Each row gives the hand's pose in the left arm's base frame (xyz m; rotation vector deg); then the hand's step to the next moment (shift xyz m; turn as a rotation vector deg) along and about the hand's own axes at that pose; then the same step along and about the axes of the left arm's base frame.
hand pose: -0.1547 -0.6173 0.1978 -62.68 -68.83 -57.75
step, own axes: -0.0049 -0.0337 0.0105 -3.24 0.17 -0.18
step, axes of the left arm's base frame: -0.0354 0.0039 -0.0012 -0.13 -0.09 -3.25
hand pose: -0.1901 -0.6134 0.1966 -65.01 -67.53 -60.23
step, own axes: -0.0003 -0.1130 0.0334 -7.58 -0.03 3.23
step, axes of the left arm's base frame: -0.1159 0.0177 0.0117 -1.22 3.35 -7.43
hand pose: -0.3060 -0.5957 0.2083 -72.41 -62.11 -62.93
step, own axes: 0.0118 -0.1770 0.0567 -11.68 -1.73 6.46
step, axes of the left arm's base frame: -0.1732 0.0555 0.0401 -3.54 6.64 -11.16
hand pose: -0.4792 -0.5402 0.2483 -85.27 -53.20 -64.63
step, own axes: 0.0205 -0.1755 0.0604 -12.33 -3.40 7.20
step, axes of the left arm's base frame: -0.1490 0.0938 0.0623 -5.16 7.69 -11.39
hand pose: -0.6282 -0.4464 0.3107 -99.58 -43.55 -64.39
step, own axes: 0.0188 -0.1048 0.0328 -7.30 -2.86 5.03
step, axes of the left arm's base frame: -0.0690 0.0727 0.0486 -3.49 5.59 -6.58
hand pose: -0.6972 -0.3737 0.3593 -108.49 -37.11 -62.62
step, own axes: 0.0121 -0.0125 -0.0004 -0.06 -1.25 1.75
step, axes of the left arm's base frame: -0.0037 0.0064 0.0157 -0.20 2.14 -0.02
